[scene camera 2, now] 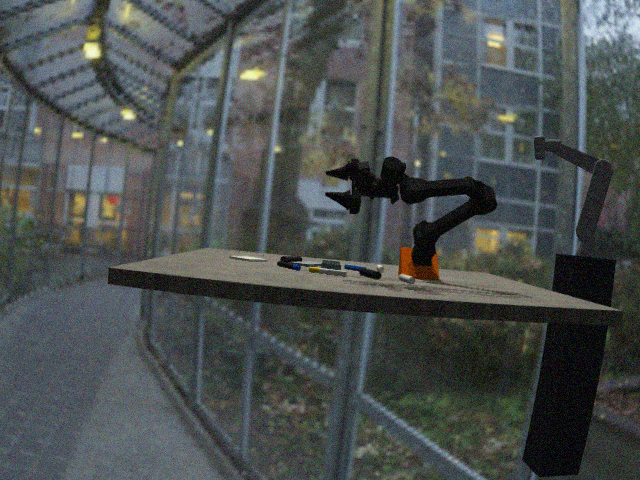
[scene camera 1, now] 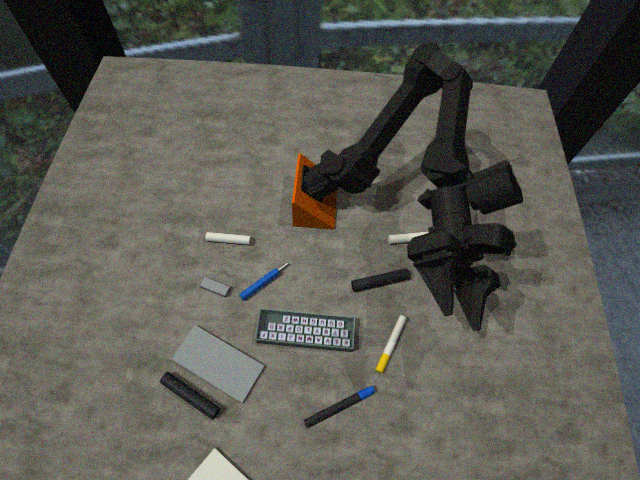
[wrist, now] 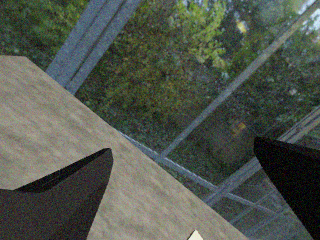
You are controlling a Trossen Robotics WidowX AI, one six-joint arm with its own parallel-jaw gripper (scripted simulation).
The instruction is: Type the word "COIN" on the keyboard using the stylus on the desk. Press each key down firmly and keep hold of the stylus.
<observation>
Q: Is my gripper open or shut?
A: Open.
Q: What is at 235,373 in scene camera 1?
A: A grey flat pad.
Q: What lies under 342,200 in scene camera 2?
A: My gripper.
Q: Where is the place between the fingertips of my gripper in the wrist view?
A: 181,149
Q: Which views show my gripper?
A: Scene camera 2, scene camera 1 and the wrist view: all of them.
</observation>
